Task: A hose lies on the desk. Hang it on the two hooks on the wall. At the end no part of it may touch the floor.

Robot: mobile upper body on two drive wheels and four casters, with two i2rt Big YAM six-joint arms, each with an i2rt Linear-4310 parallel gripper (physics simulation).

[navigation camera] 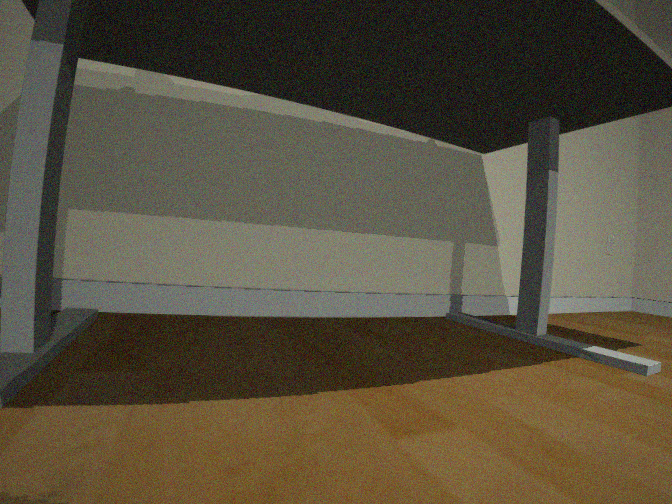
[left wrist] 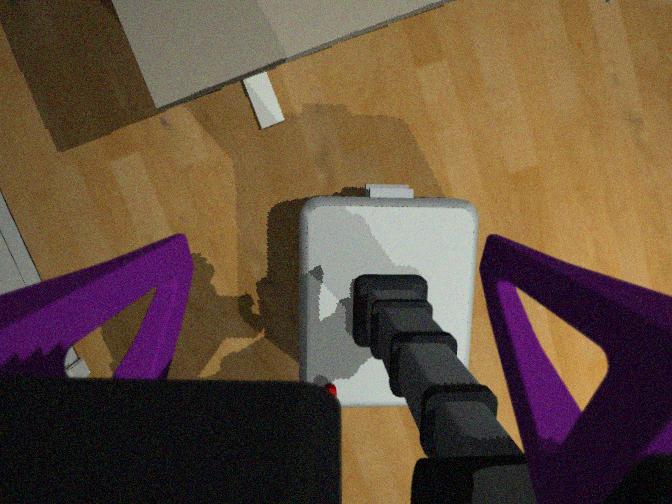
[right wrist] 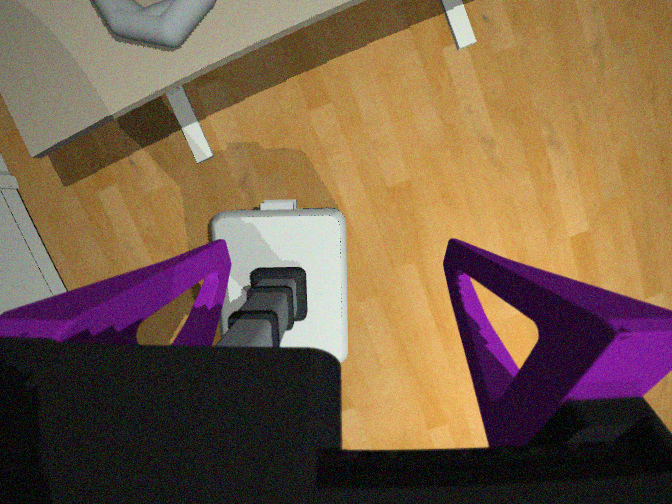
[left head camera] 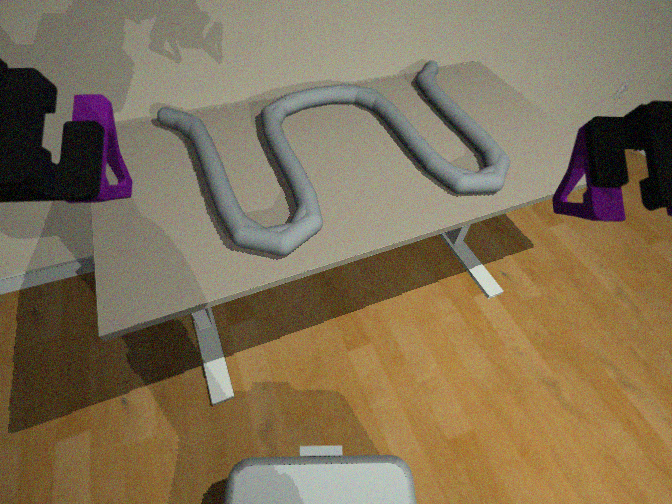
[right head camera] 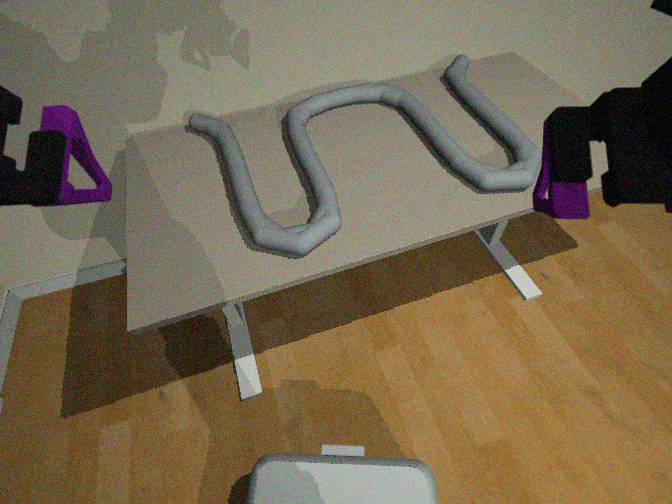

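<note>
A thick grey hose [left head camera: 303, 157] lies in an S-shaped snake across the beige desk [left head camera: 325, 217]; it also shows in the right head view [right head camera: 325, 157], and one bend shows in the right wrist view [right wrist: 154, 21]. My left gripper [left head camera: 100, 146] hangs open and empty in the air, off the desk's left end. My right gripper [left head camera: 588, 179] hangs open and empty off the desk's right end, near the hose's right loop [left head camera: 477, 179] but apart from it. Both wrist views look down at the floor between open purple fingers [left wrist: 336, 303] [right wrist: 336, 303]. No wall hooks are in view.
The desk stands against the wall on two grey T-shaped legs [left head camera: 214, 358] [left head camera: 474, 265]. My white base [left head camera: 320, 480] is on the wooden floor in front of the desk. The navigation view looks under the desk, with a leg [navigation camera: 537, 227] at the right and a room corner beyond.
</note>
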